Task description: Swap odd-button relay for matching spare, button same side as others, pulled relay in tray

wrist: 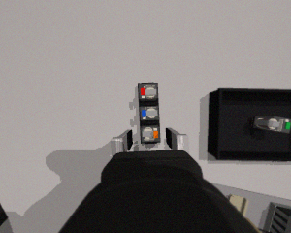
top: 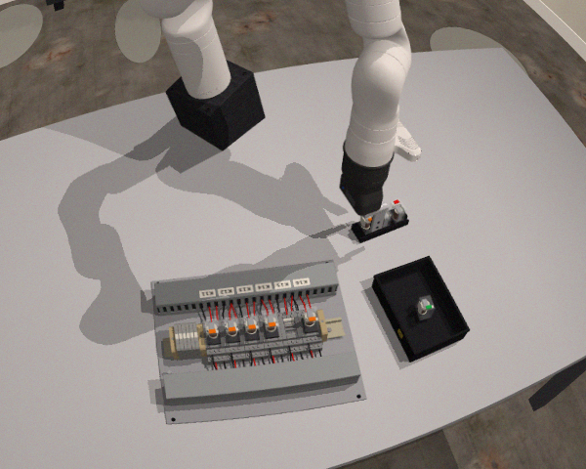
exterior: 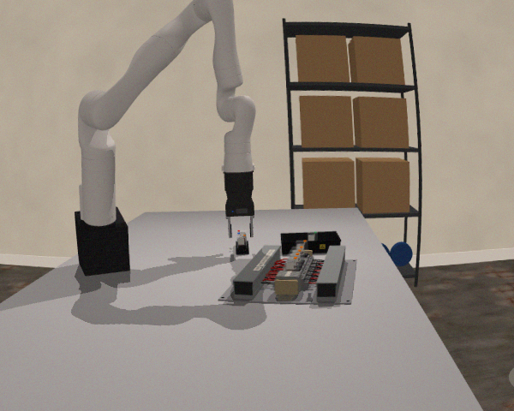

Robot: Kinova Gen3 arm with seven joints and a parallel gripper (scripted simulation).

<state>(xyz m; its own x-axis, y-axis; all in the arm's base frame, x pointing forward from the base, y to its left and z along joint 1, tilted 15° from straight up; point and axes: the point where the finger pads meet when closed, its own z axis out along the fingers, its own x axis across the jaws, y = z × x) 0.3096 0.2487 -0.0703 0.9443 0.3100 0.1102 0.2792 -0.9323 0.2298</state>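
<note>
The blue-button relay lies 30 mm to the left of my hand, 30 mm below it and 10 mm behind it. Round my hand: red-button relay: 70 mm to the left, 30 mm below, 20 mm behind; then spare holder: 50 mm below, 30 mm to the left, 10 mm behind; then black tray: 180 mm ahead, 60 mm to the left, 50 mm below.
</note>
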